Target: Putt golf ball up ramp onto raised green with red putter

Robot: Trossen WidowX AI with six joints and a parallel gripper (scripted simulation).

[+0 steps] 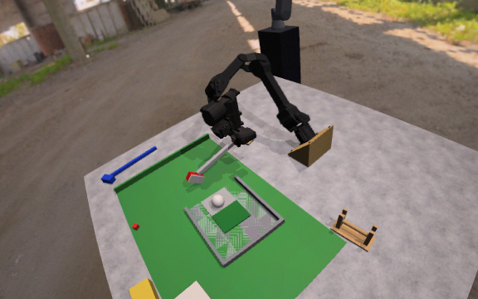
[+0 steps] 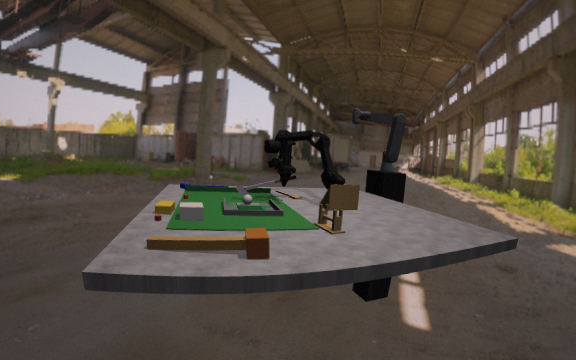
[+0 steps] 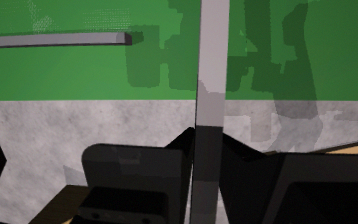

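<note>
The red putter is 9 cm ahead of my gripper tip. Round my gripper tip: white golf ball (20 cm ahead, 11 cm to the left, 5 cm below); blue putter (37 cm to the right, 37 cm ahead, 6 cm below); wooden stand (49 cm to the left, 4 cm below, 1 cm behind).
</note>
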